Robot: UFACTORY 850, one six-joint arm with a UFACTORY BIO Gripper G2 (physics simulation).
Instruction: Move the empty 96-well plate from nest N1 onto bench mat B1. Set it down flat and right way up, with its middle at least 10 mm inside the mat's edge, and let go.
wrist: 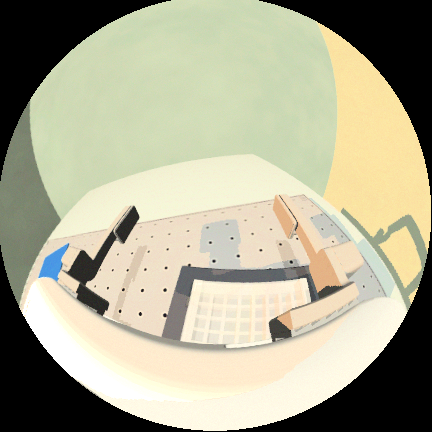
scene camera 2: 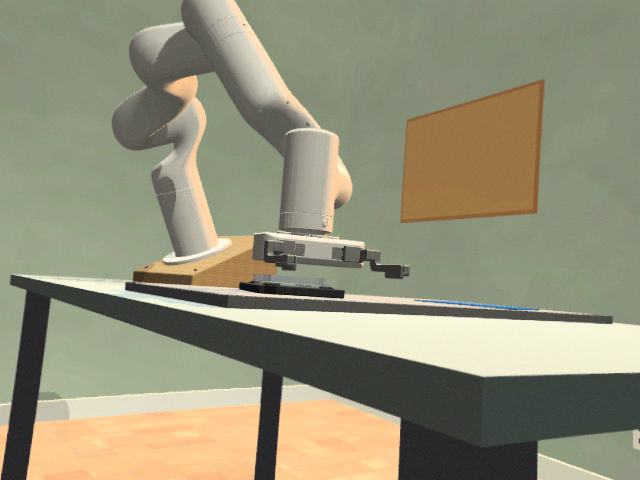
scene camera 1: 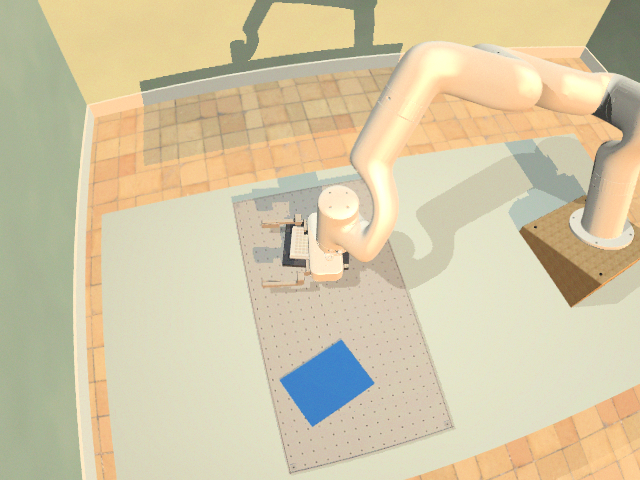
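Observation:
The white 96-well plate (scene camera 1: 298, 243) (scene camera 2: 297, 282) (wrist: 225, 312) sits flat in the dark nest N1 (scene camera 1: 293, 262) (scene camera 2: 310, 292) (wrist: 175, 310). My gripper (scene camera 1: 263, 253) (scene camera 2: 345, 267) (wrist: 206, 220) is open wide and empty. Its body hangs over the plate's right part in scene camera 1 and hides it. The fingers stand one on each side of the plate, apart from it, with their tips reaching past the nest's left edge. In scene camera 2 the fingers are higher than the plate. The blue bench mat B1 (scene camera 1: 326, 382) (scene camera 2: 475, 304) (wrist: 52, 262) lies flat, turned at an angle.
The nest and mat are on a perforated board (scene camera 1: 356, 320) (scene camera 2: 372, 305) (wrist: 150, 255) on a pale table (scene camera 1: 175, 335) (scene camera 2: 413, 341). The arm's wooden base block (scene camera 1: 558, 258) (scene camera 2: 217, 268) stands at the right in scene camera 1.

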